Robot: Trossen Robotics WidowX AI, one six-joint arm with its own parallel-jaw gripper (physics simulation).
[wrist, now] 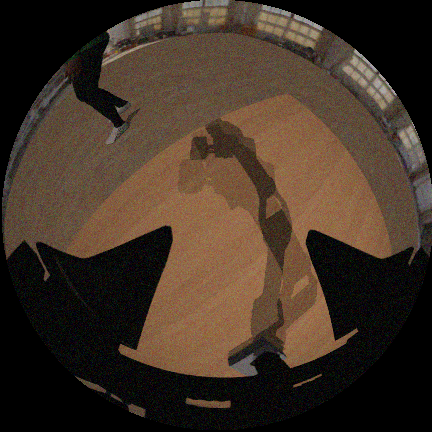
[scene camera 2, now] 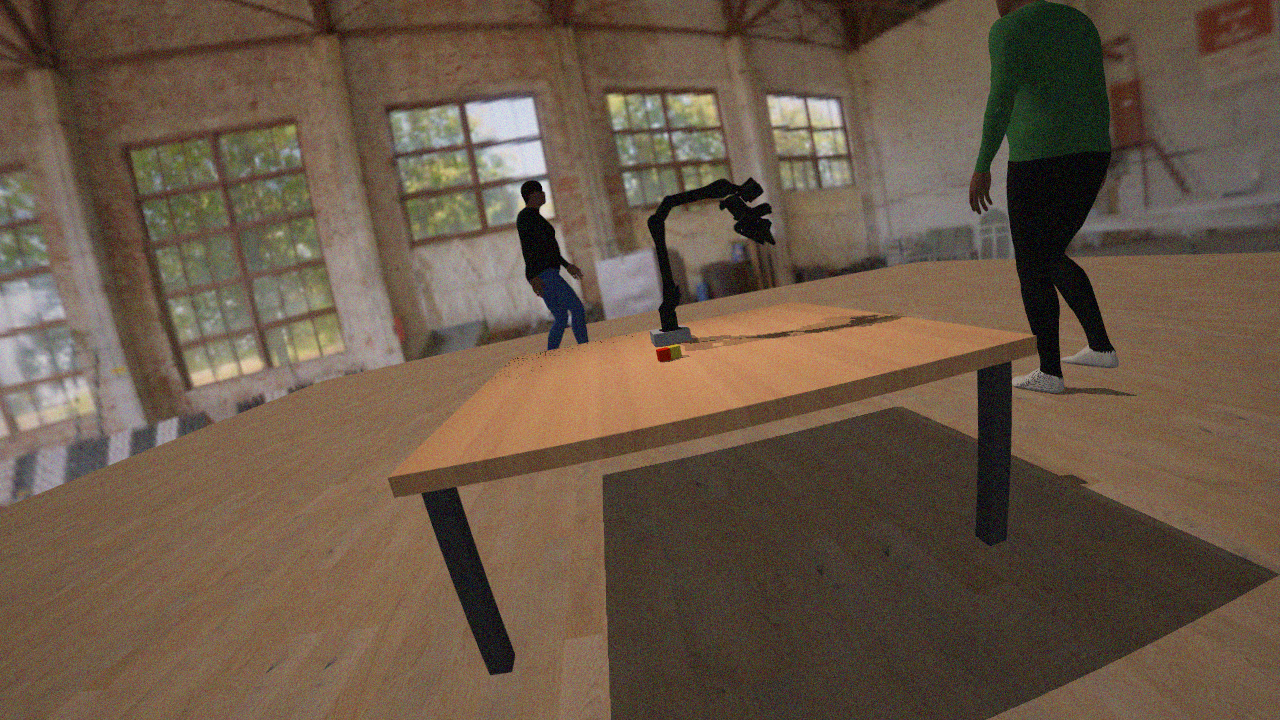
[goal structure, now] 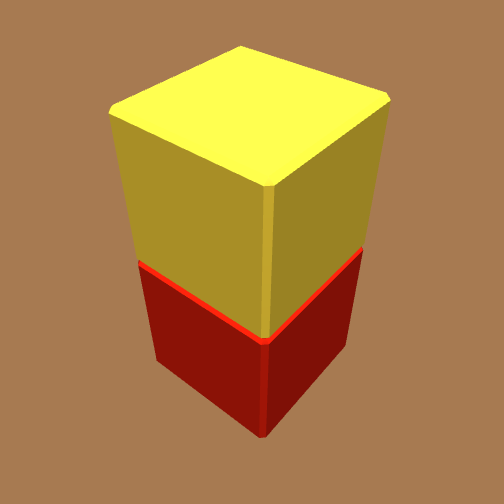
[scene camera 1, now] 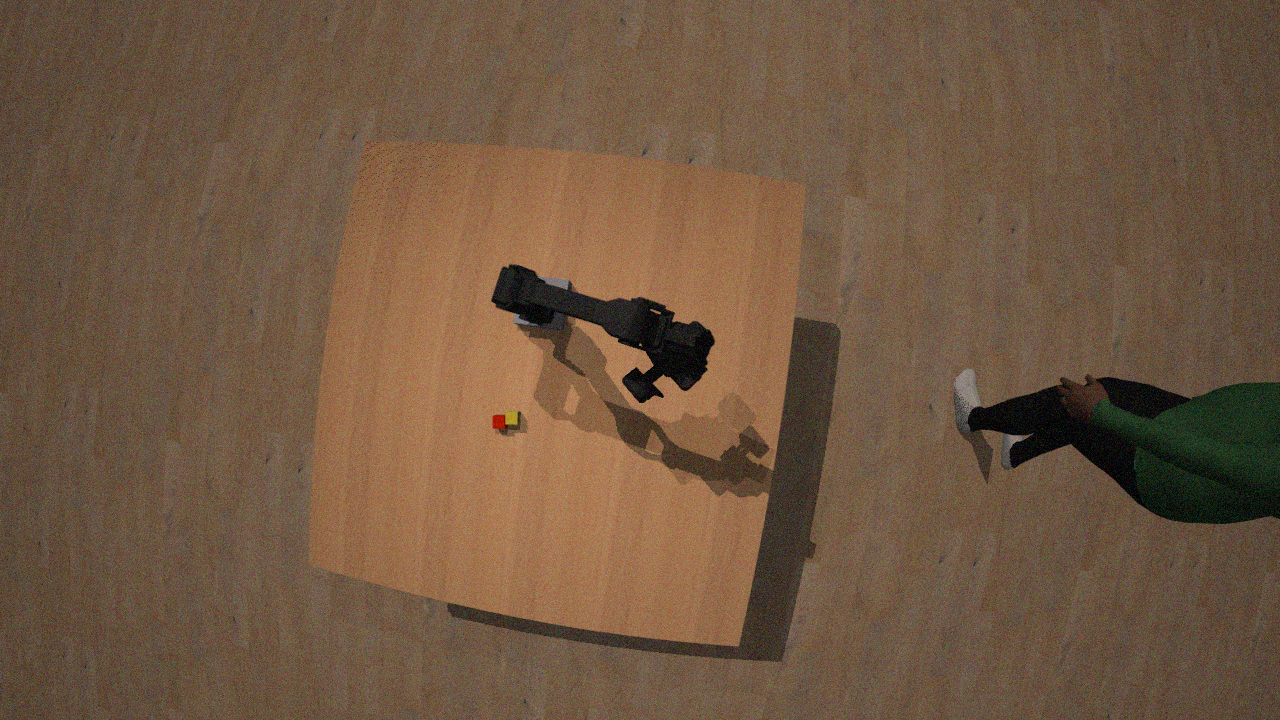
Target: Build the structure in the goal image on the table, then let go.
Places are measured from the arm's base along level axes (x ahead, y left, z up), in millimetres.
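Pixels of known places: gripper, fingertip midpoint: [wrist: 243,235] [scene camera 2: 769,244]; arm's base at its link origin: [wrist: 264,359] [scene camera 2: 670,329] [scene camera 1: 540,308].
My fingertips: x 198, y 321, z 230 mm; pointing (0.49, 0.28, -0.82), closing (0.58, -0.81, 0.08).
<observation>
For each thing: its top centre in the pictures, then the offset to it from my fingertips. Level surfaces: height alone.
- red cube at its top centre: [scene camera 1: 498,422] [scene camera 2: 662,349] 83 mm ahead, 449 mm right, 240 mm down
- yellow cube at its top centre: [scene camera 1: 511,418] [scene camera 2: 673,346] 74 mm ahead, 414 mm right, 240 mm down
- table at its surface level: 273 mm down
A red cube [scene camera 1: 498,421] [scene camera 2: 663,354] and a yellow cube [scene camera 1: 512,418] [scene camera 2: 675,351] sit side by side on the table [scene camera 1: 402,501] [scene camera 2: 572,402], slightly offset and touching or nearly so. Both appear to rest at table height. Neither cube shows in the wrist view. My gripper [scene camera 1: 666,386] [scene camera 2: 767,229] [wrist: 243,235] is open, with nothing between its fingers. It is high above the table, to the right of the cubes in both scene views. In the wrist view, bare wood and the arm's shadow show between the black fingers.
The arm's grey base [scene camera 1: 556,284] [scene camera 2: 671,337] [wrist: 243,365] stands on the table close to the cubes. A person in green [scene camera 1: 1208,447] [scene camera 2: 1056,98] stands on the floor beyond the table's right edge. Another person in black and blue [scene camera 2: 537,241] stands behind the table.
</observation>
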